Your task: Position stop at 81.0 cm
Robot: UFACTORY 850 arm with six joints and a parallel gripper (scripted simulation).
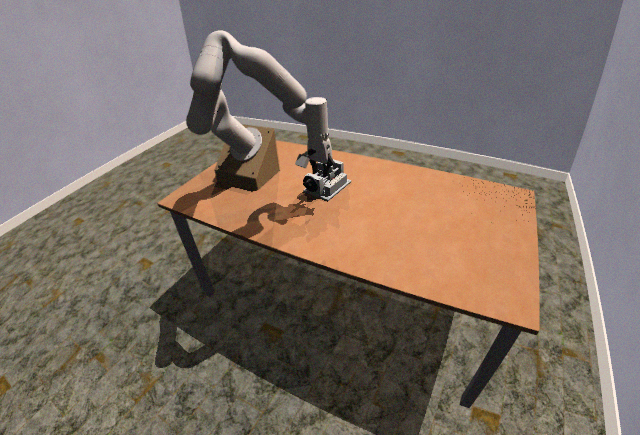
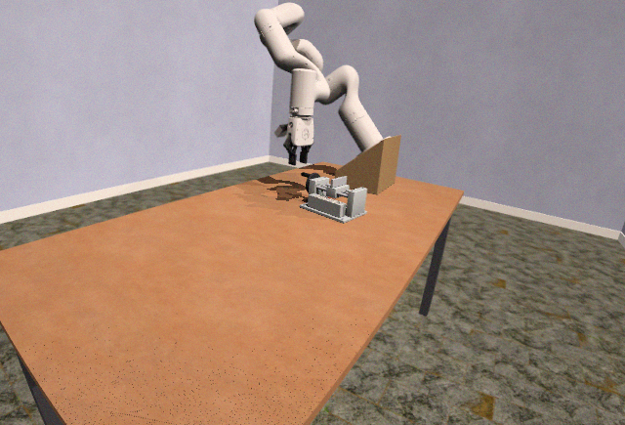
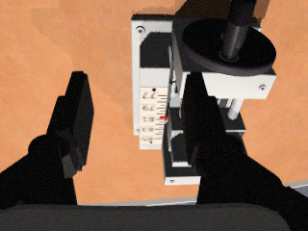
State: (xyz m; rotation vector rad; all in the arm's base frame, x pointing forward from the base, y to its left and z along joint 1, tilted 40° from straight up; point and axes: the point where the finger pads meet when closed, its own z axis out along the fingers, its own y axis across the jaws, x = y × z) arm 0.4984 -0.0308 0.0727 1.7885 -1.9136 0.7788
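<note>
My gripper is now 70 mm past the handwheel, 10 mm to the right of it and 80 mm above it. Also, from my hand: grey stop fixture (50 mm behind, 140 mm to the left, 80 mm below).
</note>
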